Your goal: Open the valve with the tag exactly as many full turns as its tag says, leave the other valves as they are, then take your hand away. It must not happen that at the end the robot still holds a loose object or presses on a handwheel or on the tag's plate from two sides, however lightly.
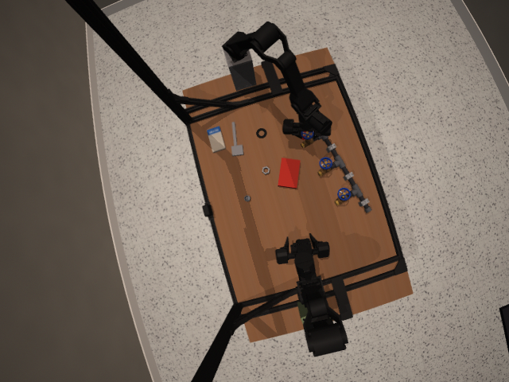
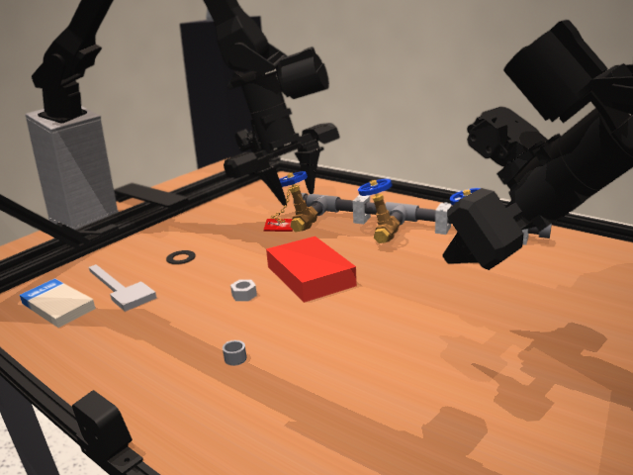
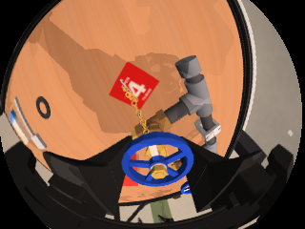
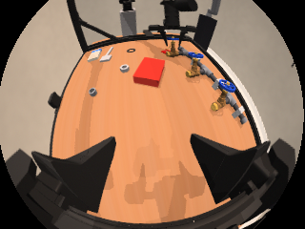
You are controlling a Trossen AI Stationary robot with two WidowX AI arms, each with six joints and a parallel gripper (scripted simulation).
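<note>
My left hand is 9 cm above the red tag, 4 cm to the right of it and 1 cm past it. From my left hand the other things lie so: box: 38 cm behind, 12 cm to the left, 8 cm below; red block: 12 cm to the right, 11 cm behind, 8 cm below; grey t-shaped piece: 30 cm behind, 9 cm below, 8 cm to the left.
</note>
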